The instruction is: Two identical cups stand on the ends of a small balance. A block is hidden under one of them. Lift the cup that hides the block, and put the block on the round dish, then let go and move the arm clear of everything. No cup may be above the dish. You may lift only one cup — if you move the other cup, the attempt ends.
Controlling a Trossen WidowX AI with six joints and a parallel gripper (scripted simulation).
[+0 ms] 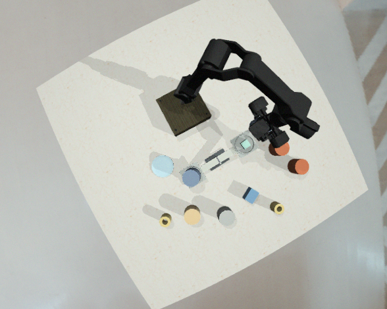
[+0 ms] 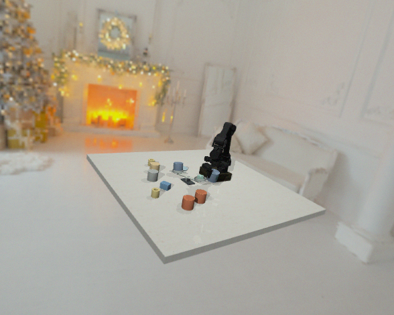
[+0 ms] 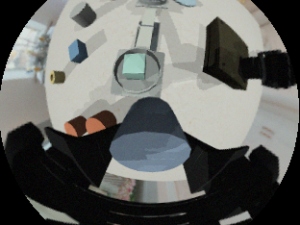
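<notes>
Right now my gripper tip is 70 mm to the left of the pale green block, 50 mm short of it and 30 mm above it. Also, from my gripper tip: small balance: 190 mm to the right, 90 mm ahead, 80 mm below; grey cylinder: 340 mm ahead, 250 mm to the right, 80 mm below; blue block: 280 mm ahead, 100 mm below, 90 mm to the right.
</notes>
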